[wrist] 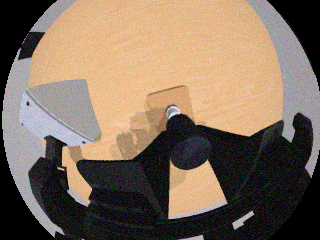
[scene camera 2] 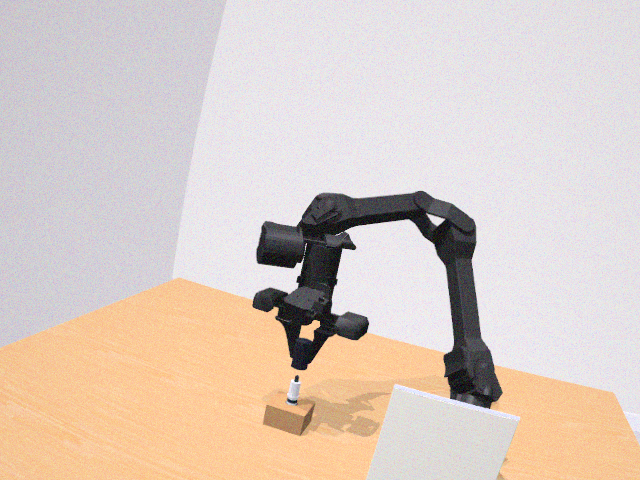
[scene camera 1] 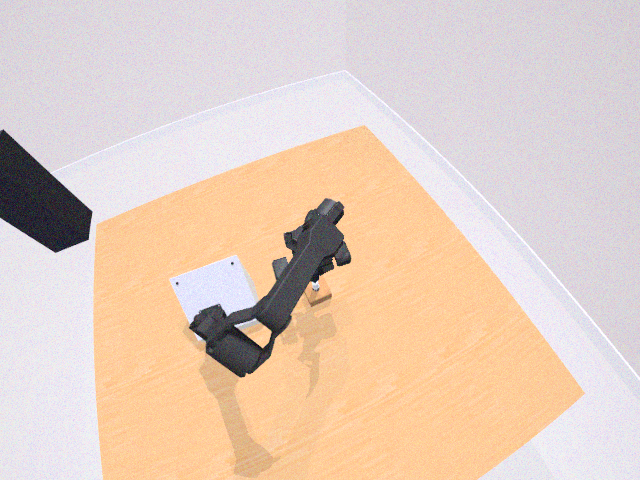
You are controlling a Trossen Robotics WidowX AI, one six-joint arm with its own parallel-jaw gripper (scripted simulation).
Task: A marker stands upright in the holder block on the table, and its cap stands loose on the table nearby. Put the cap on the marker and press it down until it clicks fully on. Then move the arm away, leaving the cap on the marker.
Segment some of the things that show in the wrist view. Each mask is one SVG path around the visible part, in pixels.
My gripper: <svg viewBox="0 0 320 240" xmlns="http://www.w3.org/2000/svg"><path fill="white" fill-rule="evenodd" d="M55 232L56 240L75 240L71 239L71 237L61 235L60 232ZM311 119L296 113L291 143L281 136L284 120L252 136L196 125L211 141L208 161L227 199L223 207L199 215L168 219L168 131L161 132L132 160L77 161L77 171L92 188L89 207L76 203L61 187L59 168L45 157L39 157L28 171L29 185L48 219L83 240L179 240L201 235L203 240L268 240L295 211L311 181L305 169L312 153ZM255 213L243 221L244 225L233 229L232 224L251 211Z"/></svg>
A dark marker cap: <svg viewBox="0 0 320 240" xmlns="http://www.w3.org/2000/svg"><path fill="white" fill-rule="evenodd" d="M176 113L167 123L169 159L171 159L171 163L176 168L183 169L183 171L184 169L199 168L211 155L212 147L209 144L211 141L208 141L203 132L196 127L195 121L191 117L185 115L185 113Z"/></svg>
